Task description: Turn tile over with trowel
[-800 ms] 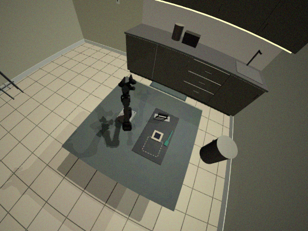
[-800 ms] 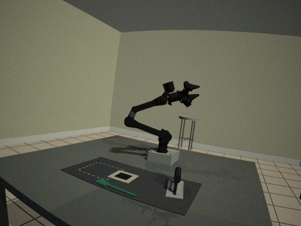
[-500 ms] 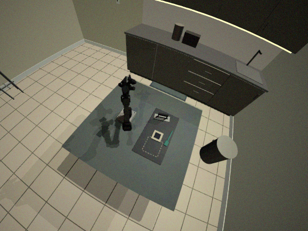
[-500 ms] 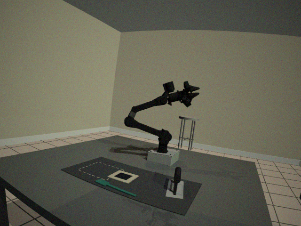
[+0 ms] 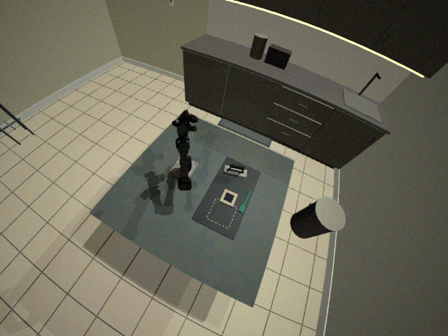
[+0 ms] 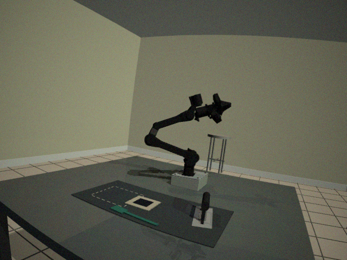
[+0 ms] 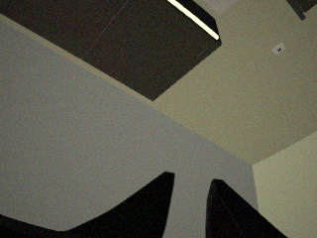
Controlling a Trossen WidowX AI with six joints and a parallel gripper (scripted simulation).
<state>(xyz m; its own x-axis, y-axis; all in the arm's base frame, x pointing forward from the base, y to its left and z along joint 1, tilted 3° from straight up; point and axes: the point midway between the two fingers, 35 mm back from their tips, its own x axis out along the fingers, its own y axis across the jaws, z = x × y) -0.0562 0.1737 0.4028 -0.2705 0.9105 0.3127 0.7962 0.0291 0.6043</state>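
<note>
My gripper tip is 43 cm short of the trowel, 3 cm to the left of it and 45 cm above it. Round my gripper tip: tile (46 cm ahead, 29 cm to the right, 48 cm below); then dark mat (45 cm ahead, 25 cm to the right, 51 cm below); then green flat tool (59 cm ahead, 29 cm to the right, 48 cm below).
</note>
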